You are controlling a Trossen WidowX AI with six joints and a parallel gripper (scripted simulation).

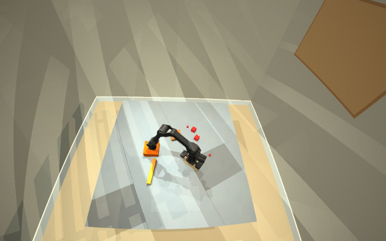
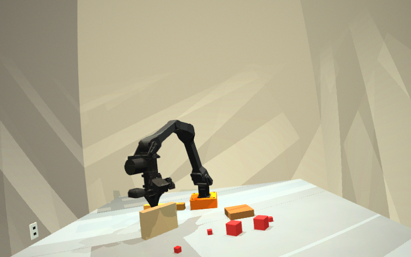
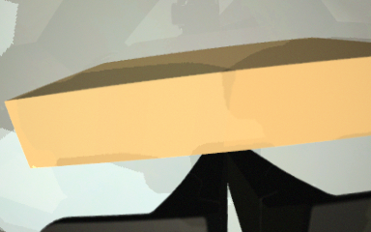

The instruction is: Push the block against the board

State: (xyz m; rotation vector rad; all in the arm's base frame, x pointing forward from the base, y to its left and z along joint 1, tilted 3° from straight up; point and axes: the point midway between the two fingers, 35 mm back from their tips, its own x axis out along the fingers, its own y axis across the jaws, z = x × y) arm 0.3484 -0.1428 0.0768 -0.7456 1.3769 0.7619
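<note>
My gripper tip is now 10 mm short of the flat cream slab, 20 mm to the right of it and 30 mm above it. Round my gripper tip: square block 160 mm behind, 310 mm to the left, 70 mm below; long narrow yellow-orange board 320 mm behind, 70 mm to the right, 70 mm below.
</note>
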